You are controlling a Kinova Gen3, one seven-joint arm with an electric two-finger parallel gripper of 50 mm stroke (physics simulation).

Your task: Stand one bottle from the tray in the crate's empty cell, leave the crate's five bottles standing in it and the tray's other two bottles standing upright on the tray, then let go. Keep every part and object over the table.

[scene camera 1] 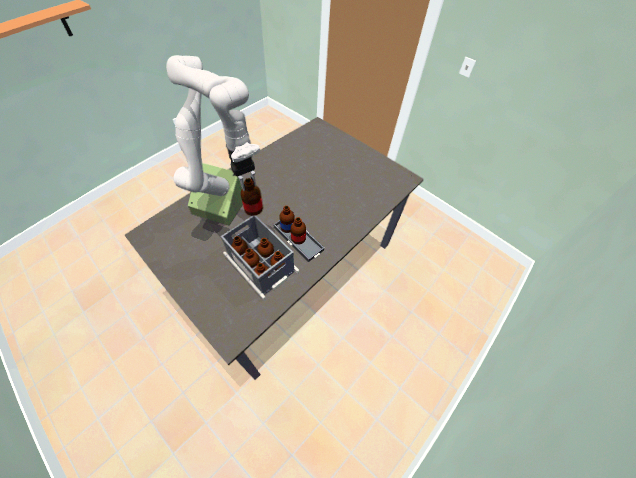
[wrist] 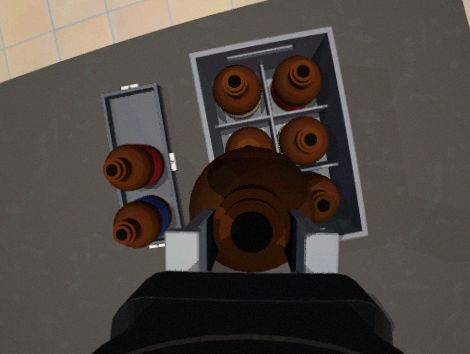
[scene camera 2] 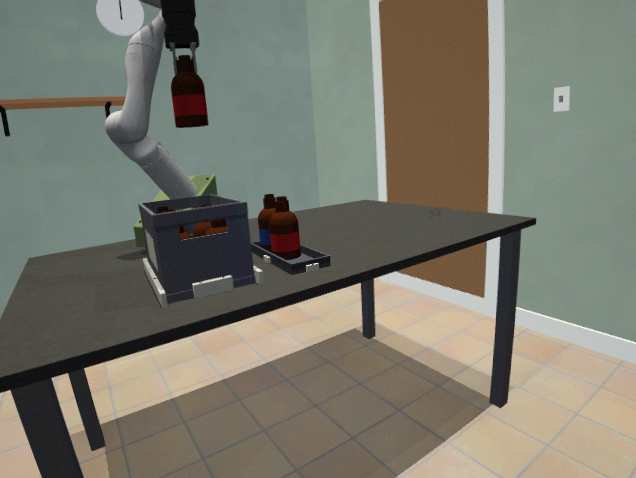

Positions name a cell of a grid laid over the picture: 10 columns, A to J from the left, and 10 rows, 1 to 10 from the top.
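A brown red-labelled bottle (scene camera 2: C2) is there for me to see. I see a blue-labelled bottle (wrist: C7) too, and along with these my own gripper (wrist: F7).
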